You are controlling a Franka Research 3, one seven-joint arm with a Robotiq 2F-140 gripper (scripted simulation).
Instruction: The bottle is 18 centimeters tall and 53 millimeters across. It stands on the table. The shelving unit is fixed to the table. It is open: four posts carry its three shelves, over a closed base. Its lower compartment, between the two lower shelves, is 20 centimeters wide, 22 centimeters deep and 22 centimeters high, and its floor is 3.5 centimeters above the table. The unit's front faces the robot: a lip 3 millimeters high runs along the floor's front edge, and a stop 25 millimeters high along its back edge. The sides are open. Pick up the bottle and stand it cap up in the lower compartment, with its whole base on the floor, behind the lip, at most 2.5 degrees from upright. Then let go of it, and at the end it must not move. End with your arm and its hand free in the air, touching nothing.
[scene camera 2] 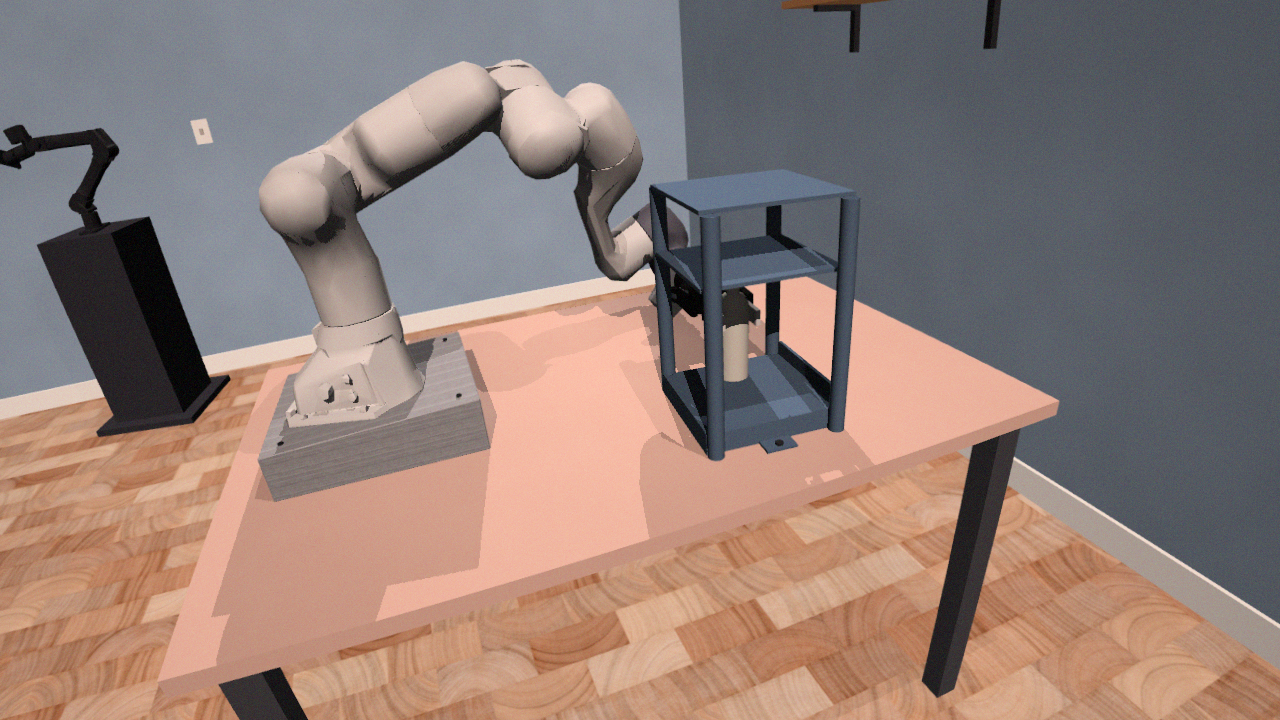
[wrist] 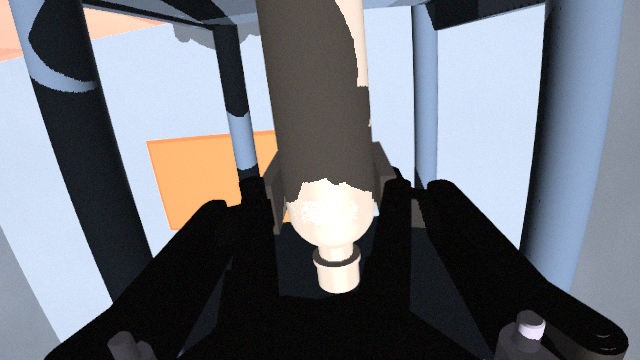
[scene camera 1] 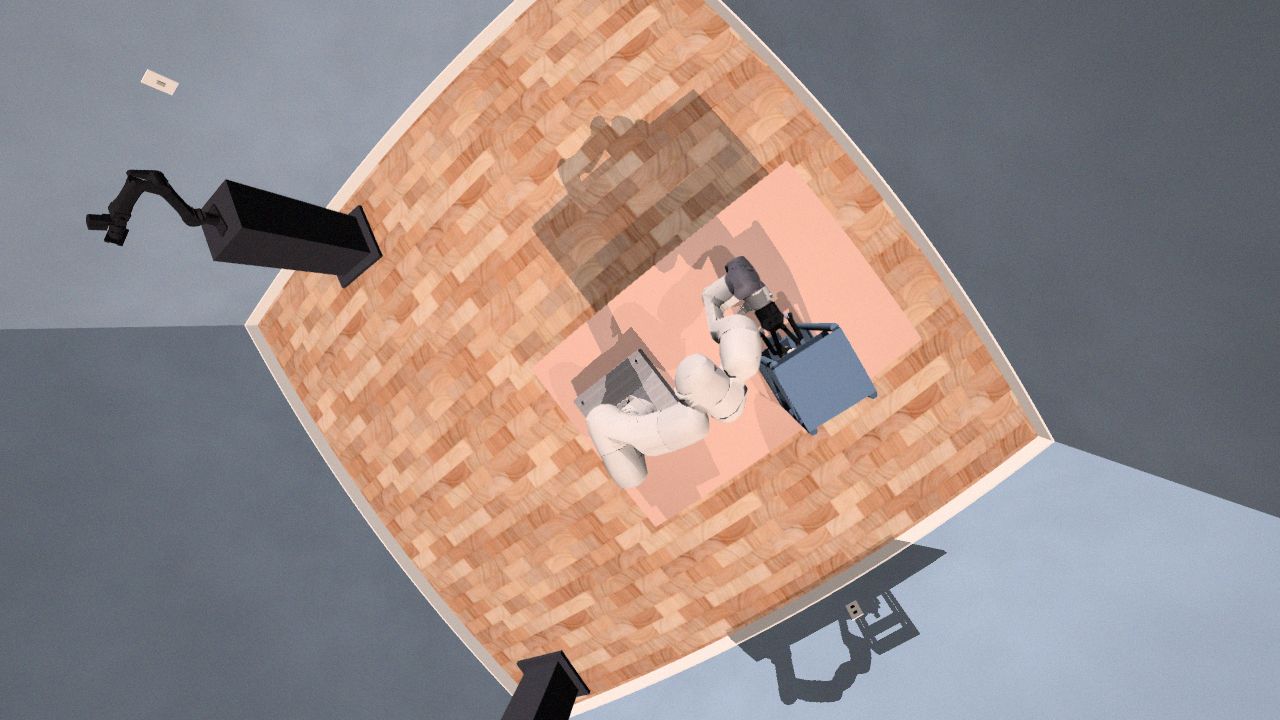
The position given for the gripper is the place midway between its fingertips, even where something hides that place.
Note:
In view: the gripper (scene camera 2: 740, 320) and a bottle (scene camera 2: 735, 304).
The bottle also shows in the wrist view (wrist: 316, 67). The gripper also shows in the wrist view (wrist: 329, 165) and in scene camera 1 (scene camera 1: 799, 364).

